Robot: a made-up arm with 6 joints. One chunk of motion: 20 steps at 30 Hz.
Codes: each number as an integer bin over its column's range. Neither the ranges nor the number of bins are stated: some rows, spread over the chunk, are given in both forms.
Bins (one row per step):
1: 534 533 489 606 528 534
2: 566 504 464 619 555 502
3: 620 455 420 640 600 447
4: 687 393 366 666 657 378
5: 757 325 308 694 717 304
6: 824 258 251 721 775 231
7: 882 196 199 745 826 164
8: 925 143 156 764 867 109
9: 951 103 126 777 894 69
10: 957 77 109 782 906 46
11: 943 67 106 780 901 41
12: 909 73 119 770 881 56
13: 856 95 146 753 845 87
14: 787 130 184 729 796 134
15: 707 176 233 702 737 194
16: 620 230 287 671 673 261
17: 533 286 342 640 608 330
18: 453 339 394 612 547 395
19: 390 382 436 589 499 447
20: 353 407 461 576 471 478
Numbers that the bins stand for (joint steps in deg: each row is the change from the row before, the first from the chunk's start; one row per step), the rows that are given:
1: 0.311 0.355 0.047 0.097 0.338 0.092
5: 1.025 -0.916 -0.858 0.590 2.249 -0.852
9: 1.646 -2.271 -1.769 1.056 4.038 -1.817
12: 1.512 -2.454 -1.804 1.016 3.907 -1.870
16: 0.586 -1.496 -0.964 0.461 1.804 -1.029
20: -0.269 -0.415 -0.093 -0.071 -0.238 -0.138
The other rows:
2: 0.413 0.177 -0.078 0.170 0.611 -0.040
3: 0.586 -0.122 -0.298 0.288 1.066 -0.265
4: 0.801 -0.500 -0.568 0.433 1.642 -0.549
6: 1.239 -1.325 -1.144 0.742 2.835 -1.152
7: 1.425 -1.703 -1.404 0.876 3.351 -1.427
8: 1.563 -2.027 -1.619 0.983 3.765 -1.653
10: 1.665 -2.430 -1.854 1.084 4.160 -1.911
11: 1.621 -2.491 -1.869 1.072 4.109 -1.932
13: 1.342 -2.320 -1.669 0.921 3.543 -1.743
14: 1.121 -2.106 -1.479 0.786 3.048 -1.550
15: 0.865 -1.825 -1.234 0.635 2.451 -1.304
17: 0.307 -1.154 -0.688 0.288 1.147 -0.746
18: 0.051 -0.830 -0.428 0.131 0.530 -0.479
19: -0.151 -0.567 -0.218 0.002 0.045 -0.265

